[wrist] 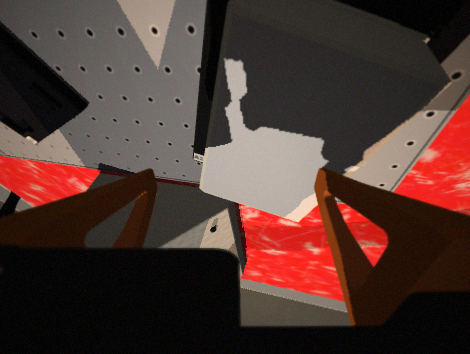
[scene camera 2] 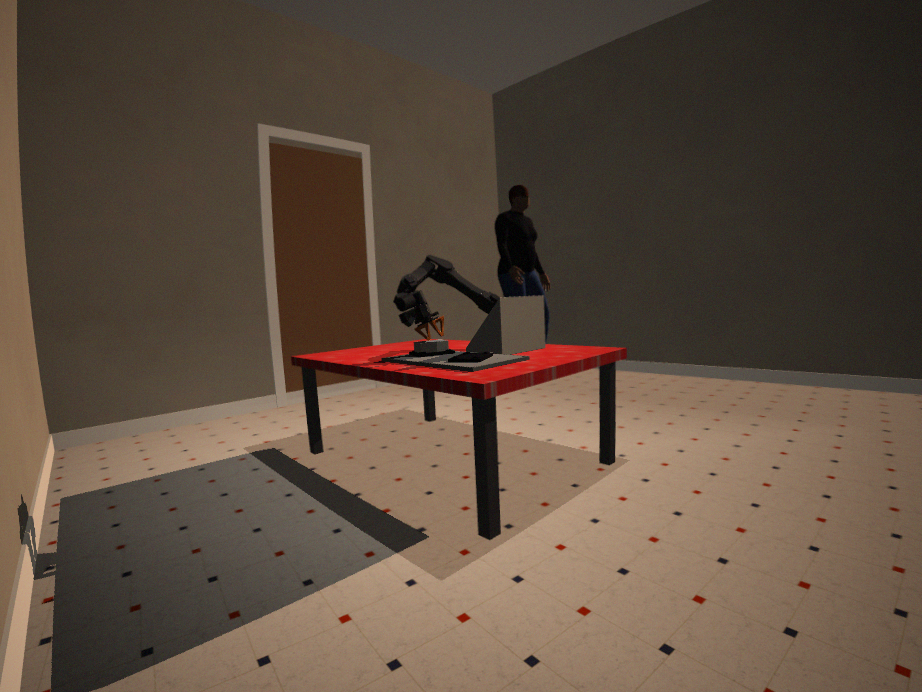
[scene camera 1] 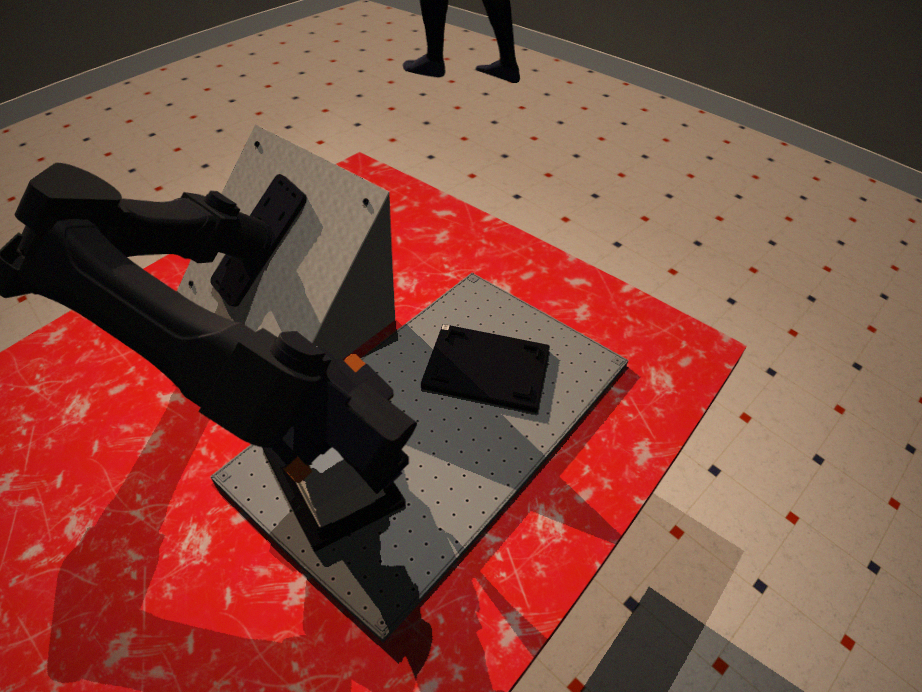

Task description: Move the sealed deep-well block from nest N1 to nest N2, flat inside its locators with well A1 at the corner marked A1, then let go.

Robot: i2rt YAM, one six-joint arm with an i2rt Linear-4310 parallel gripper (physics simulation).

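Pixels of known places: gripper, fingertip midpoint: (wrist: 235, 177) (scene camera 2: 435, 338); arm's base at its link origin: (scene camera 2: 508, 321) (scene camera 1: 258, 241).
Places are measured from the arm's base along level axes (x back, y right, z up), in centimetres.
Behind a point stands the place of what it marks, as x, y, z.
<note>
The sealed deep-well block (scene camera 1: 346, 495) {-39.3, 13.4, -6.0} (scene camera 2: 431, 345) {-35.6, 8.2, -7.3} (wrist: 275, 172) {-31.9, 12.1, -5.9}, a grey box with a flat top, sits in the black nest N1 (scene camera 1: 325, 537) {-40.0, 17.5, -10.1} (wrist: 199, 125) {-30.8, 5.6, -10.1} at the near left of the perforated plate. A small A1 label shows at that nest's corner in the wrist view. My gripper (scene camera 2: 435, 335) {-32.2, 9.8, -4.8} (wrist: 235, 177) {-32.2, 9.8, -4.8} is open, its orange fingers wide apart just above the block, with no contact to be seen. In scene camera 1 the arm hides part of the block. The black nest N2 (scene camera 1: 484, 368) {-33.8, -14.2, -10.1} (scene camera 2: 471, 357) {-36.4, -19.1, -10.1} (wrist: 37, 87) {-32.0, -8.4, -9.9} holds nothing; a small pale label marks one corner.
Both nests stand on the grey perforated plate (scene camera 1: 476, 476) {-45.2, -1.6, -11.3} (wrist: 137, 82) {-33.0, 0.3, -11.3} on the red table (scene camera 1: 692, 342) {-50.6, -44.6, -12.6} (scene camera 2: 551, 364) {-21.0, -43.3, -12.6}. A tall grey wedge (scene camera 1: 338, 245) {-13.3, -5.5, 4.0} (scene camera 2: 522, 324) {-2.3, -11.0, -0.9} rises beside the plate, close to the arm's base. A person (scene camera 1: 506, 44) (scene camera 2: 519, 242) stands beyond the table.
</note>
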